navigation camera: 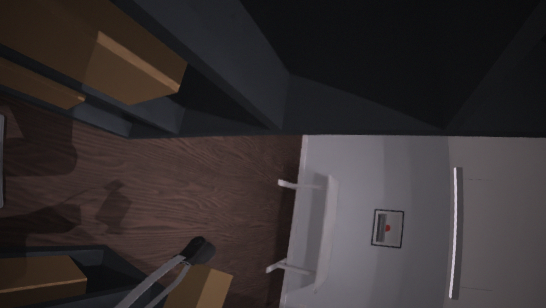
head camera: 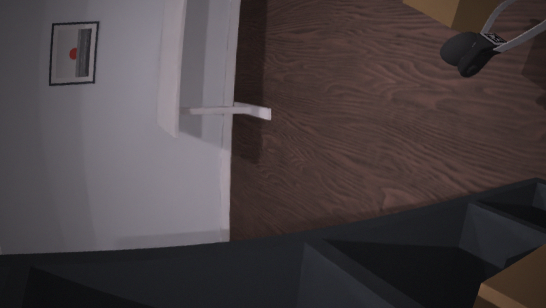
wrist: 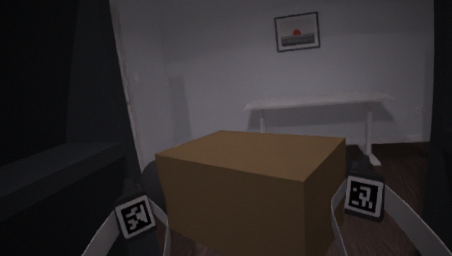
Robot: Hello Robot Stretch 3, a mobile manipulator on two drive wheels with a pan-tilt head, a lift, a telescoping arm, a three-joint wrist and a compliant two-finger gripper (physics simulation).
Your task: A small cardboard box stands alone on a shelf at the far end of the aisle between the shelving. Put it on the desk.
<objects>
same spot on framed picture: (head camera: 73, 50) = (navigation camera: 387, 230)
</objects>
